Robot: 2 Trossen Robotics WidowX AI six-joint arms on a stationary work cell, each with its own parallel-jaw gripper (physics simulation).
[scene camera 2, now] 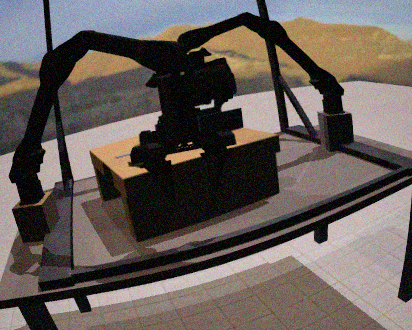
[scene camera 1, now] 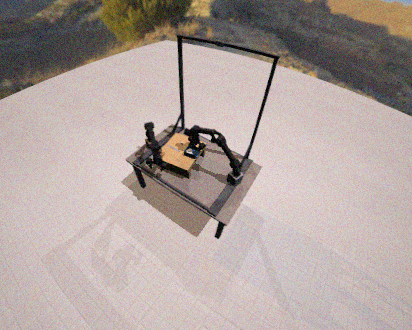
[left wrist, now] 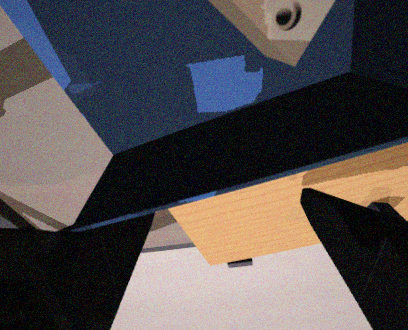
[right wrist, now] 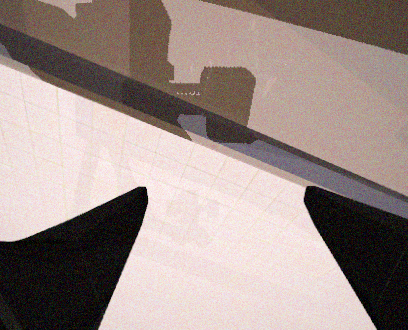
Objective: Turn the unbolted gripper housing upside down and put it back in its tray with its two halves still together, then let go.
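Seen in the pictures: left gripper, fingertip midpoint: point(scene camera 1: 198, 147) point(left wrist: 228, 195); right gripper, fingertip midpoint: point(scene camera 2: 194, 197) point(scene camera 1: 156, 170) point(right wrist: 225, 193); left arm's base at its link origin: point(scene camera 2: 334, 112) point(scene camera 1: 236, 173); right arm's base at its link origin: point(scene camera 2: 32, 200) point(scene camera 1: 150, 139).
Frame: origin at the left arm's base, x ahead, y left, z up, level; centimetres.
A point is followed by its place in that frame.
Observation:
The tray point(left wrist: 225, 160) @(z 6.7, x 43.3, y 12.8 cm) point(scene camera 1: 192, 153) point(scene camera 2: 232, 118) @(z 5.6, x 36.4, y 21.1 cm) is blue with dark walls and sits on the wooden platform. The gripper housing point(left wrist: 305, 27) @(z 6.2, x 44.8, y 16.4 cm), a pale beige block with a round hole, partly shows inside the tray at the top of the left wrist view; which side faces up and its seam cannot be told. My left gripper point(left wrist: 228, 195) @(z 3.6, x 44.6, y 8.1 cm) is open and empty, close to the tray, with its fingers beside the near wall. In scene camera 2 it is hidden behind the right arm. My right gripper point(right wrist: 225, 193) @(z -0.9, x 47.1, y 53.9 cm) point(scene camera 2: 190, 175) is open and empty, pointing down beside the platform, away from the tray.
The wooden platform point(scene camera 1: 174, 159) @(z 2.7, x 45.4, y 35.0 cm) point(scene camera 2: 261, 138) @(z 2.7, x 31.8, y 34.5 cm) point(left wrist: 240, 225) @(z 2.7, x 46.4, y 4.0 cm) stands on the framed table point(scene camera 1: 210, 187) @(z -11.7, x 8.6, y 21.8 cm) point(scene camera 2: 320, 182) @(z -11.7, x 16.9, y 29.9 cm). A small thin item point(scene camera 2: 128, 156) @(z 2.7, x 61.7, y 30.9 cm) lies on the platform's left part. The right arm point(scene camera 2: 100, 41) @(z 30.0, x 60.4, y 47.9 cm) reaches in front of the tray in scene camera 2. A black overhead frame point(scene camera 1: 181, 82) @(z 48.3, x 92.8, y -7.3 cm) rises from the table.

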